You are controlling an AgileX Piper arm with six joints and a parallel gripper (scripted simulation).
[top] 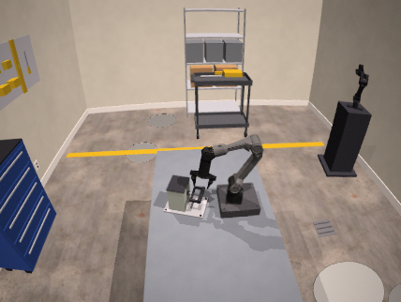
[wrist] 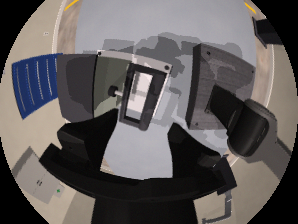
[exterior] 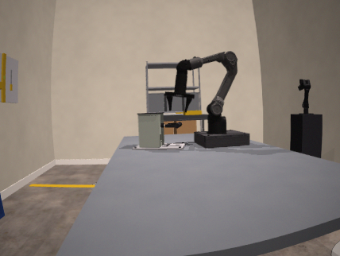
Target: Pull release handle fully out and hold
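The base plate is 90 mm ahead of my hand, 10 mm to the right of it and 170 mm below it.
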